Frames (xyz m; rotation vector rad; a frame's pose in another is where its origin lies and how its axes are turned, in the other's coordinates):
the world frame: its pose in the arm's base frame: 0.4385 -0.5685 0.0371 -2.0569 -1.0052 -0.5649
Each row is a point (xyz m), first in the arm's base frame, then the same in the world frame.
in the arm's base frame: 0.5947 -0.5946 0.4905
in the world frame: 0.3785 -0.0640 -0.2886
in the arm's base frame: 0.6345 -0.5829 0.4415
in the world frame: 0.3753 -0.0150 -0.2472
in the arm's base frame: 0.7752 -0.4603 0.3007
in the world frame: 0.4230 0.1115 -0.0565
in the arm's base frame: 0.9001 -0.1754 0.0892
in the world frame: 0.4906 0.1919 0.3047
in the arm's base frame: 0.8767 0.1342 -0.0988
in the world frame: 0.4974 0.1328 0.6628
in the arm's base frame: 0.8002 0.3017 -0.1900
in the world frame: 0.4702 0.0448 0.8465
